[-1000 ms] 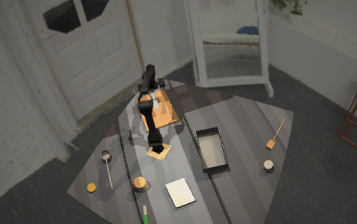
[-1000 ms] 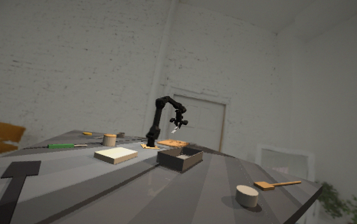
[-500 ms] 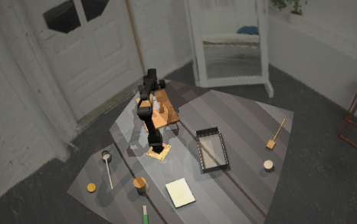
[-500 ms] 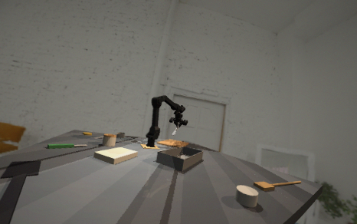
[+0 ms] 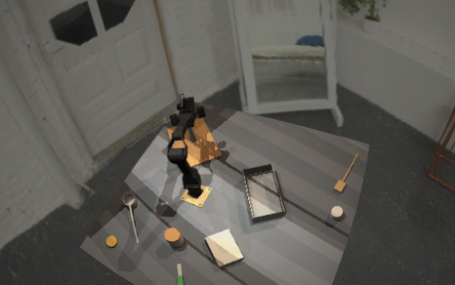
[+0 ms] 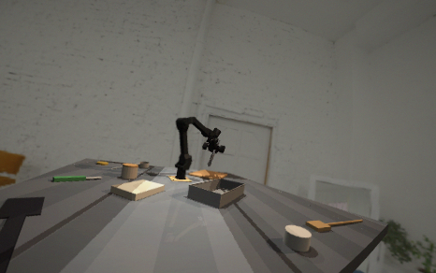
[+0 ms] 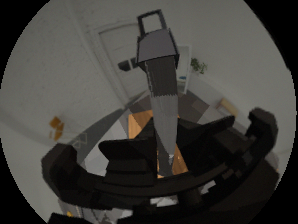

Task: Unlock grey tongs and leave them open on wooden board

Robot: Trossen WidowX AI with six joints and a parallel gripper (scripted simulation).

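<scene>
Right now the wooden board is 19 cm below my gripper tip, 2 cm to the right of it and 2 cm ahead of it. From my gripper tip the other things lie so: white cylinder (97 cm ahead, 18 cm below, 12 cm to the right); then metal roasting tin (56 cm ahead, 17 cm to the right, 17 cm below).
</scene>
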